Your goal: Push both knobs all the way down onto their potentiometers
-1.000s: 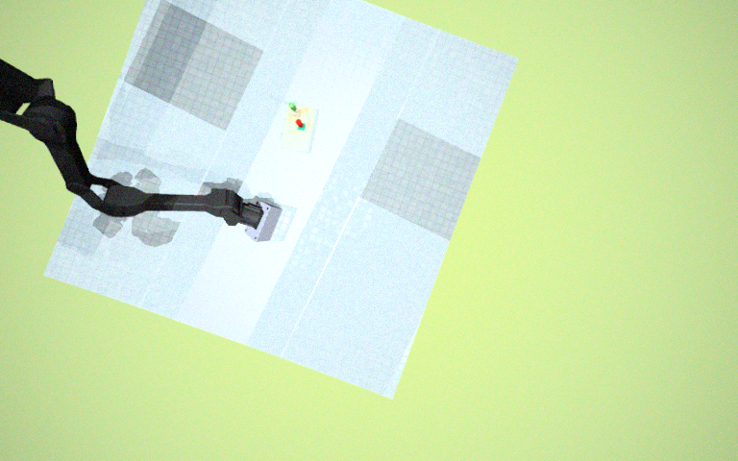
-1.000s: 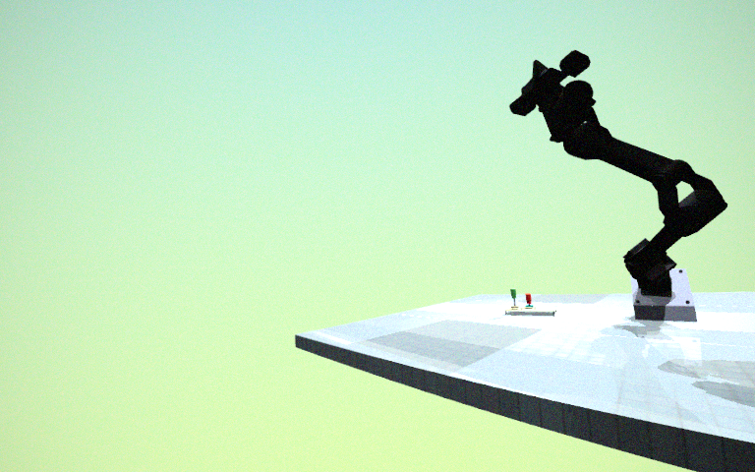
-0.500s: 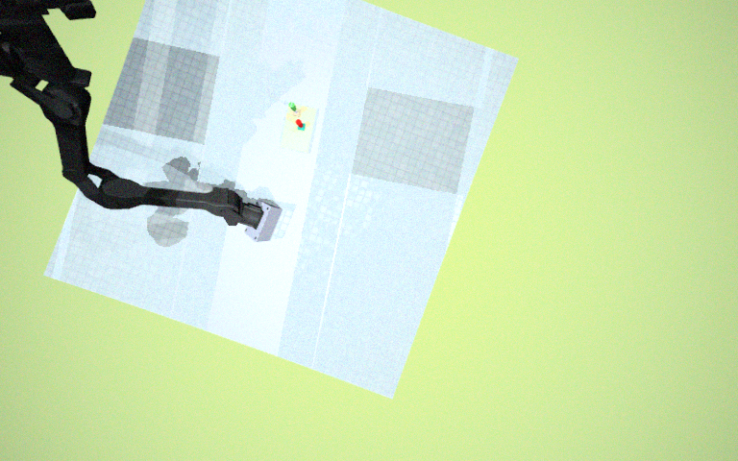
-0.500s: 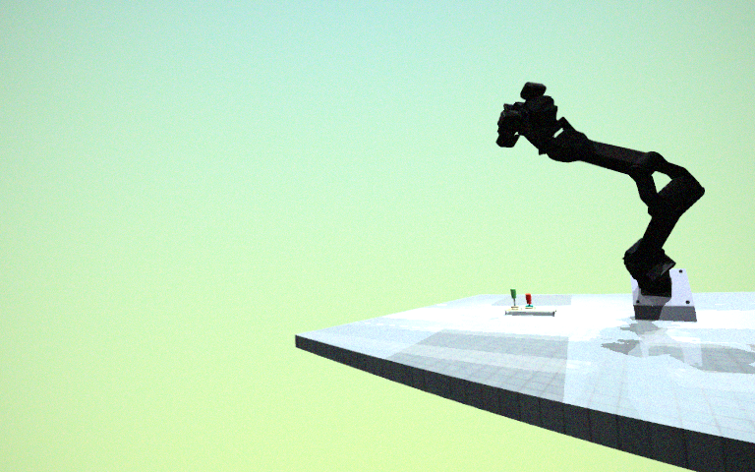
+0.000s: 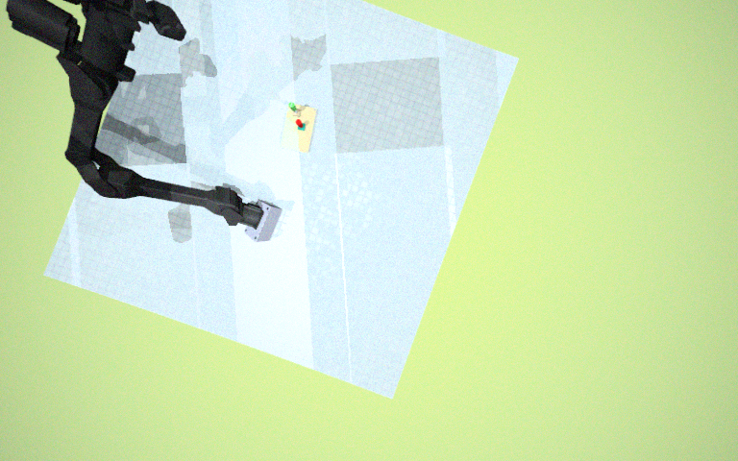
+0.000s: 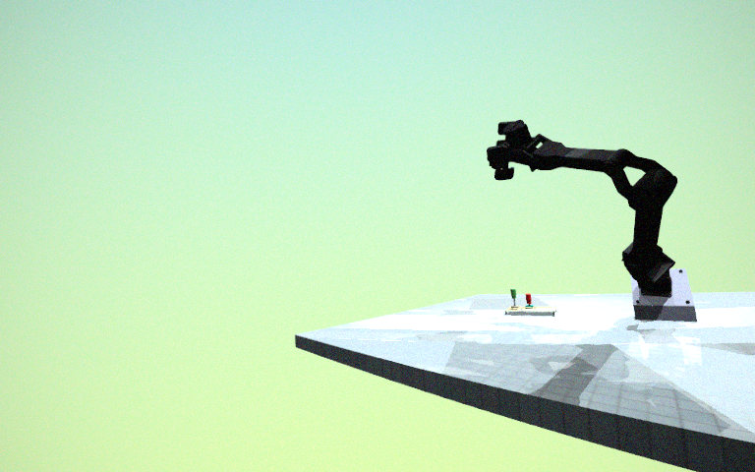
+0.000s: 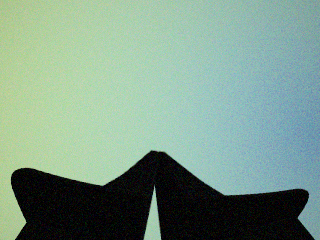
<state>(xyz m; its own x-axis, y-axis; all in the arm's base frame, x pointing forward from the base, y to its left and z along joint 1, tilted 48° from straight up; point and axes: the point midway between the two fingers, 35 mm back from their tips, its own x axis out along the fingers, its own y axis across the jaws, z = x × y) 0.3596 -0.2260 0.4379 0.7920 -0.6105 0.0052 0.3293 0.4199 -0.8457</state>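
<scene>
Now: the red knob 10 mm ahead of my gripper tip, 130 mm to the right of it and 550 mm below it. Also, from my gripper tip: green knob (40 mm ahead, 90 mm to the right, 520 mm below).
</scene>
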